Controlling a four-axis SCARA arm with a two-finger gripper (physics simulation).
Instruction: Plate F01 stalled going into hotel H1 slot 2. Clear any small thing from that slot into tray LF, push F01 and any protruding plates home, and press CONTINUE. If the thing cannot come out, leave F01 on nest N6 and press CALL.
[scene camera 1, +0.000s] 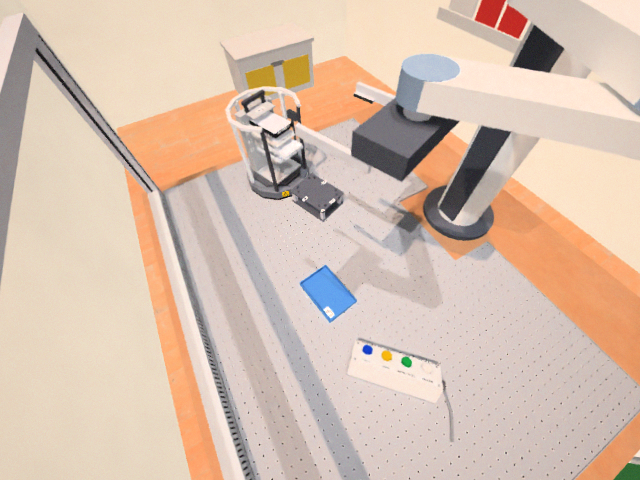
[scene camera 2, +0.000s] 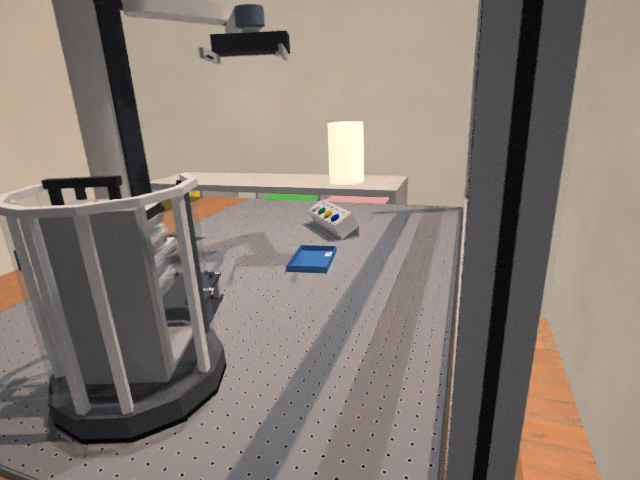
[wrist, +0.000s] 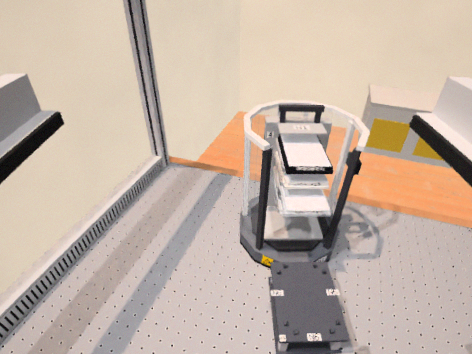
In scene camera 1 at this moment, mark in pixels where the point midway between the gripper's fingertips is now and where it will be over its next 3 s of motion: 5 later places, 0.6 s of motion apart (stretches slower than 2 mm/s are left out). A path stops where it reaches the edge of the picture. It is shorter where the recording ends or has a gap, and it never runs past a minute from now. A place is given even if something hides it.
The gripper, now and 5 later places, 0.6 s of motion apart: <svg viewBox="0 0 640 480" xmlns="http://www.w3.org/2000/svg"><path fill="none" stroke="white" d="M329 107L308 74L292 49L295 78L300 118L300 125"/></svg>
